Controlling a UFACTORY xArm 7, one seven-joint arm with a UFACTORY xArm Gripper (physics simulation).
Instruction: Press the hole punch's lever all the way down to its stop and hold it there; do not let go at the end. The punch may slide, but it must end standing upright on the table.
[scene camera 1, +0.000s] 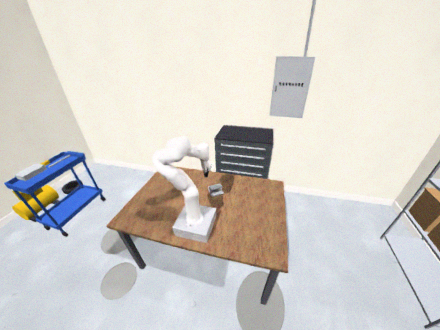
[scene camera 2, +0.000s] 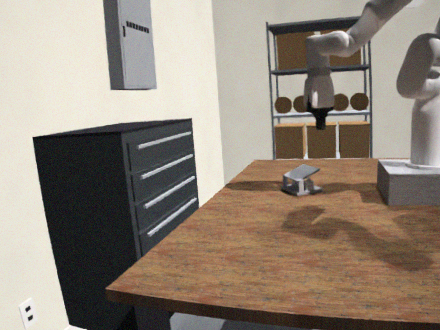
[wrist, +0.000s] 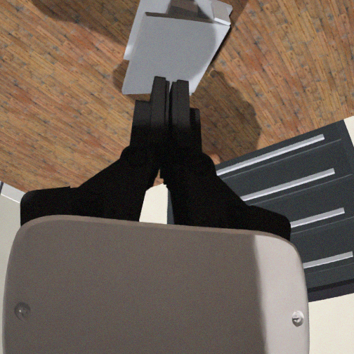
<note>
In view: the gripper (scene camera 2: 321, 129) and a grey hole punch (scene camera 2: 302, 187).
The gripper shows as well in the wrist view (wrist: 165, 98).
</note>
